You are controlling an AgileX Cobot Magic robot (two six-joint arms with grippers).
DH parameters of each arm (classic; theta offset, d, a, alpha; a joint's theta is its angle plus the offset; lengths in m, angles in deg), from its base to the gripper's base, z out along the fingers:
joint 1: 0 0.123 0 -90
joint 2: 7.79 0 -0.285 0
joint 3: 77.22 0 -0.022 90
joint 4: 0 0.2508 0 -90
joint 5: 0 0 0.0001 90
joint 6: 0 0.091 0 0
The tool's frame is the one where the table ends.
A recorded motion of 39 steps. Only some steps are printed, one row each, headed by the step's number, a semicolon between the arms.
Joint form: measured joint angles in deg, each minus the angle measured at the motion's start. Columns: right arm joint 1, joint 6, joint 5, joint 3, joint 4, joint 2; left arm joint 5, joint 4, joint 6, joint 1, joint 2, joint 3.
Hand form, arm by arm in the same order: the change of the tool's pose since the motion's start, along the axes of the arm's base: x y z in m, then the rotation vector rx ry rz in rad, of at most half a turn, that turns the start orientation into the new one. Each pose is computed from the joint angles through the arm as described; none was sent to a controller.
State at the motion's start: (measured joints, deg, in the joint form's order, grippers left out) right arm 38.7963 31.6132 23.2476 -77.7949 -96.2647 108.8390; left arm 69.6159 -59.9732 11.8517 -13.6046 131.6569 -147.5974
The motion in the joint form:
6: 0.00 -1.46 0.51 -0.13 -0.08 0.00; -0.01 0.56 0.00 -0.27 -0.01 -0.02
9: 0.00 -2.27 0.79 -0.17 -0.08 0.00; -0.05 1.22 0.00 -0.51 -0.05 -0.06
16: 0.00 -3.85 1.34 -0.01 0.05 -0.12; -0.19 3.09 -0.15 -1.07 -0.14 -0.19
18: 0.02 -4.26 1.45 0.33 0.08 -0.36; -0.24 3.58 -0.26 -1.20 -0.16 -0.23
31: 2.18 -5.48 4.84 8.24 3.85 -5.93; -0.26 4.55 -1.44 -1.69 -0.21 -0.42
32: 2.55 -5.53 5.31 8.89 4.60 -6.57; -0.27 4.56 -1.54 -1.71 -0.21 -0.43
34: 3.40 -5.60 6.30 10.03 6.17 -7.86; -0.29 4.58 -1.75 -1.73 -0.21 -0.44
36: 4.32 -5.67 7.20 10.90 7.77 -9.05; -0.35 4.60 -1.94 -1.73 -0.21 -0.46
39: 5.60 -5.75 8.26 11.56 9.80 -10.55; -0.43 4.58 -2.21 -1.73 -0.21 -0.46
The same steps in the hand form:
6: 0.0005 -0.0005 0.0010 -0.0250 -0.0113 0.0019; -0.0006 -0.0018 -0.0005 0.0087 -0.0027 -0.0011
9: 0.0007 -0.0009 0.0013 -0.0388 -0.0167 0.0026; -0.0011 -0.0032 -0.0007 0.0185 -0.0070 -0.0006
16: 0.0005 -0.0021 0.0015 -0.0653 -0.0239 0.0030; -0.0022 -0.0063 -0.0014 0.0452 -0.0170 0.0042
18: -0.0006 -0.0030 0.0015 -0.0731 -0.0244 0.0040; -0.0024 -0.0069 -0.0016 0.0517 -0.0187 0.0064
31: -0.0323 -0.0154 -0.0009 -0.0919 0.0212 -0.0309; -0.0039 -0.0100 -0.0013 0.0596 -0.0087 0.0114
32: -0.0361 -0.0161 -0.0002 -0.0868 0.0264 -0.0372; -0.0040 -0.0101 -0.0013 0.0591 -0.0074 0.0118
34: -0.0438 -0.0169 0.0021 -0.0741 0.0355 -0.0496; -0.0040 -0.0103 -0.0013 0.0581 -0.0045 0.0131
36: -0.0511 -0.0169 0.0048 -0.0589 0.0438 -0.0594; -0.0039 -0.0103 -0.0011 0.0569 -0.0025 0.0152
39: -0.0602 -0.0156 0.0102 -0.0340 0.0504 -0.0685; -0.0038 -0.0103 -0.0010 0.0546 0.0012 0.0178

